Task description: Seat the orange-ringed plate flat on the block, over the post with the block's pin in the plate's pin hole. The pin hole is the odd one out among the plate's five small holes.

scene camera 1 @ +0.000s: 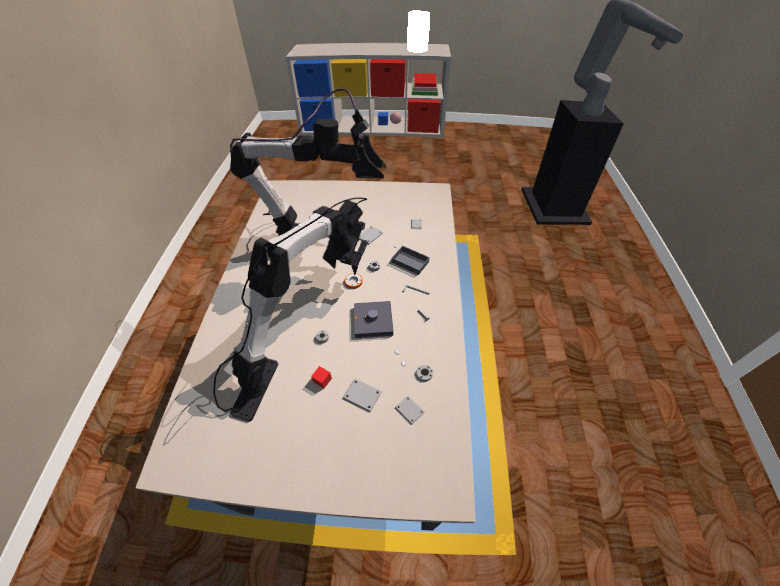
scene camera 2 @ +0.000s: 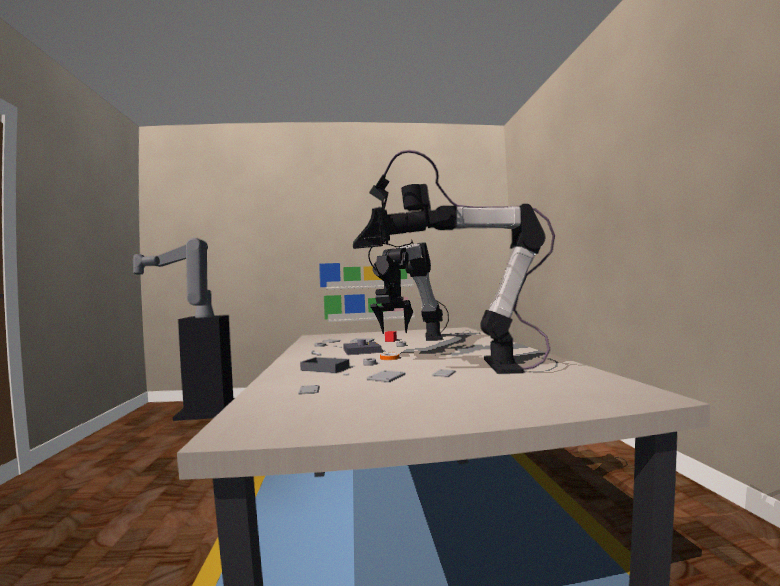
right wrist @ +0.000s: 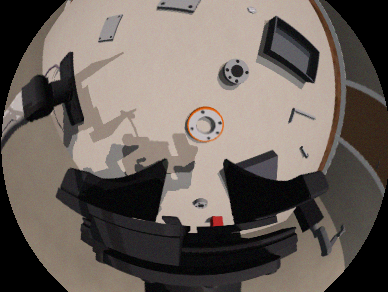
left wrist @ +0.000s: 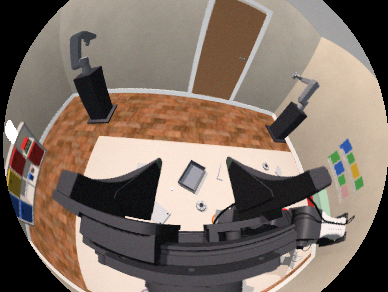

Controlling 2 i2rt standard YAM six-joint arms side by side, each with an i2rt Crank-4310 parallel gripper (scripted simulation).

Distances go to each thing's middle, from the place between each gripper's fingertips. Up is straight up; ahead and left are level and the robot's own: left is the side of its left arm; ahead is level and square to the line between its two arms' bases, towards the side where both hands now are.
Labels:
My right hand [scene camera 1: 345, 270] is 7 cm short of the dark block [scene camera 1: 371, 319], 16 cm to the left of it and 7 cm above it.
Right now my left hand [scene camera 2: 353, 245] is 340 mm to the left of the dark block, 340 mm above it and 70 mm past it.

